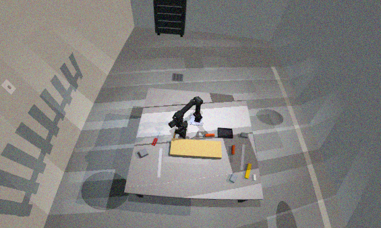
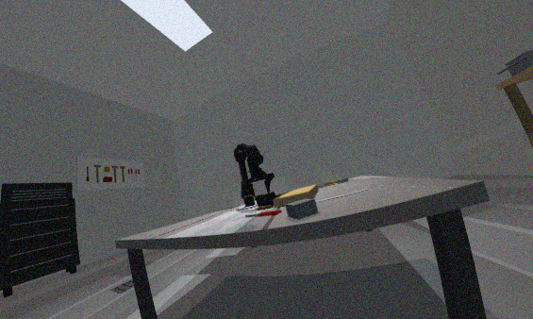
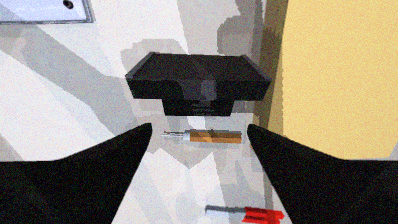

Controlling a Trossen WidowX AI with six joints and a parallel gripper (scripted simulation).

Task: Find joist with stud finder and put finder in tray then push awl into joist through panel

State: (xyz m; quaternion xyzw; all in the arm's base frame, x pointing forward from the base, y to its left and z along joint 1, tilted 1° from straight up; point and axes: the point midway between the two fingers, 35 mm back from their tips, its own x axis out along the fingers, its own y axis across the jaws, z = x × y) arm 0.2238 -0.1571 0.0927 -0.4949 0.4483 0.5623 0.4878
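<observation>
Now: gripper tip 50 mm above the black stud finder, 20 mm to the right of it and 10 mm short of it. The rest, counted from my gripper tip: black tray (490 mm to the left, 130 mm behind, 60 mm below); then yellow bar (780 mm to the left, 250 mm ahead, 60 mm below); then awl (70 mm below, 50 mm to the right).
</observation>
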